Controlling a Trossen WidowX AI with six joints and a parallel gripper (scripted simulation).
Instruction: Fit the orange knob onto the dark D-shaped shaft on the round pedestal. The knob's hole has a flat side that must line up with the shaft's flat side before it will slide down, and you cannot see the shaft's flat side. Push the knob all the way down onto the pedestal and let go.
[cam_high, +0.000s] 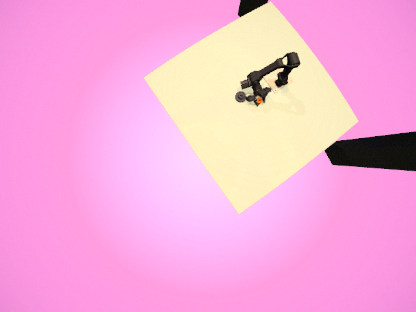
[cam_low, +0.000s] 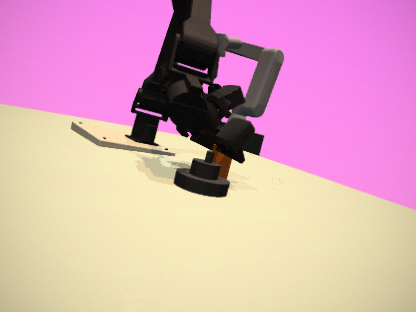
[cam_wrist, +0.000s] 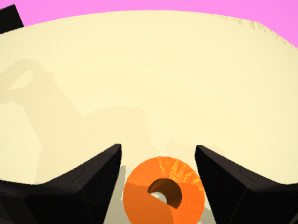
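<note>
Right now the orange knob is 30 mm to the right of my gripper tip and 10 mm below it. The rest, counted from my gripper tip: dark pedestal: 80 mm ahead, 140 mm to the right, 10 mm below.
</note>
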